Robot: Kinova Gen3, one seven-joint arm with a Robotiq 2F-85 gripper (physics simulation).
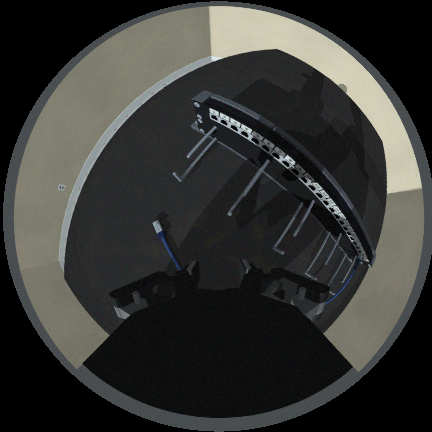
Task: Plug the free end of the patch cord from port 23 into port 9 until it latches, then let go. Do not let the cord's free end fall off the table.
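Note:
The cord's free end, a pale clear plug on a blue cord, lies on the dark table at the left, ahead of the left finger. The cord passes out of sight behind that finger and shows again as a blue arc at the lower right, rising to the far right end of the patch panel. The panel's row of ports runs diagonally from upper centre to lower right; the small port numbers are hard to read. My gripper is open and empty, its fingertips apart, to the right of the plug and apart from it.
Grey cable-guide bars stick out from below the panel toward the gripper side, several along its length. The dark table has a pale edge strip along the left. Beige walls stand beyond, with a small outlet on the left one.

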